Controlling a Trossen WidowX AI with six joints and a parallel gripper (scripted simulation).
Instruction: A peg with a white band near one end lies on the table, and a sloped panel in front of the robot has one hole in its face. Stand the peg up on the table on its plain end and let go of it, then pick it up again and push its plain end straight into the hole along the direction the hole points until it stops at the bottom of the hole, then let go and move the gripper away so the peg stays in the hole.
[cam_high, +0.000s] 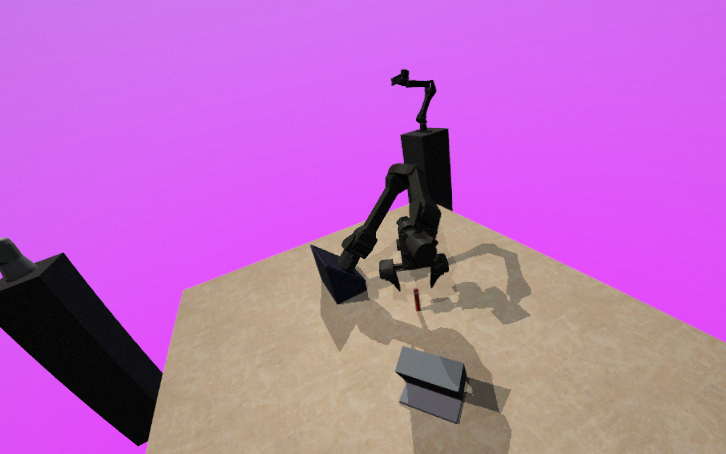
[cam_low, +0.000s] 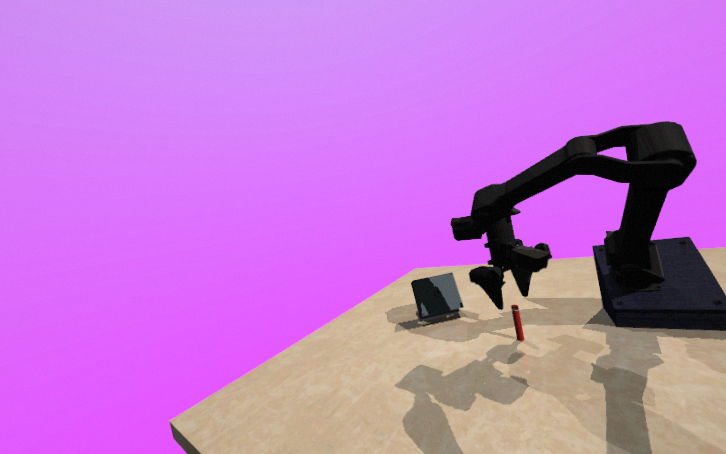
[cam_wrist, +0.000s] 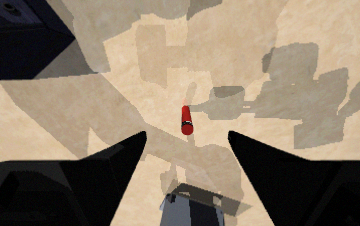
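The red peg lies 3 cm below my gripper tip. Round my gripper tip: grey sloped panel 22 cm ahead, 13 cm to the right, 2 cm below.
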